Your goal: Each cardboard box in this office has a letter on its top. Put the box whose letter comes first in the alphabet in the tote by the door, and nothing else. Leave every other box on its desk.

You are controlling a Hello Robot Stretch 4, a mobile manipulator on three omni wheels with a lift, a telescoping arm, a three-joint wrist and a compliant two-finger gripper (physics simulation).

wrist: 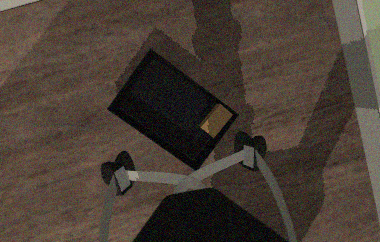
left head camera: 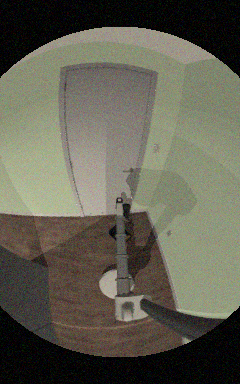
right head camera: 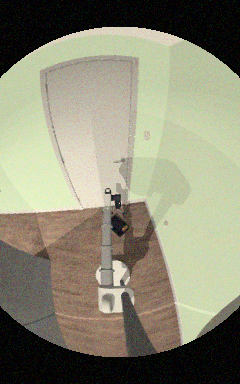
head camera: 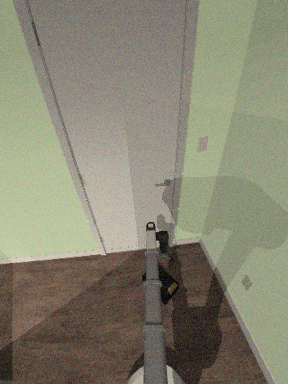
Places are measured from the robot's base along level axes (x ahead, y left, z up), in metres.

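Pixels of known places: gripper, fingertip midpoint: (wrist: 184, 154) (right head camera: 117, 213) (head camera: 162, 262); robot's base at its link origin: (left head camera: 115, 282) (right head camera: 113, 274).
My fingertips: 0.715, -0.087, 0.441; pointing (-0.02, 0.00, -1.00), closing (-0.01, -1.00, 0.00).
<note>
Ahead of a thing's pixels: the offset from my fingertips to its top centre, as dx, dy, dz.
The black tote @(+0.031, +0.010, -0.368) (head camera: 166, 294) (right head camera: 118, 224) (wrist: 165, 95) sits on the floor in front of the door, turned at an angle. A small tan cardboard box @(-0.020, -0.108, -0.405) (head camera: 173, 288) (right head camera: 125, 228) (wrist: 217, 120) lies inside it, at the right-hand end in the wrist view. No letter is readable on the box. My gripper (wrist: 184, 154) is open and empty. In the wrist view its fingers stand apart above the floor at the tote's near side, clear of the box. The arm covers part of the tote in the head view. No desks or other boxes show.
The closed door (head camera: 110, 100) (left head camera: 100, 115) (right head camera: 90, 115) stands behind the tote. A green wall (head camera: 260, 200) (right head camera: 200, 225) runs along the right. My extended arm (head camera: 153, 305) (left head camera: 121, 255) reaches towards the door. A dark grey surface (left head camera: 22, 290) (right head camera: 25, 280) shows at the lower left.
</note>
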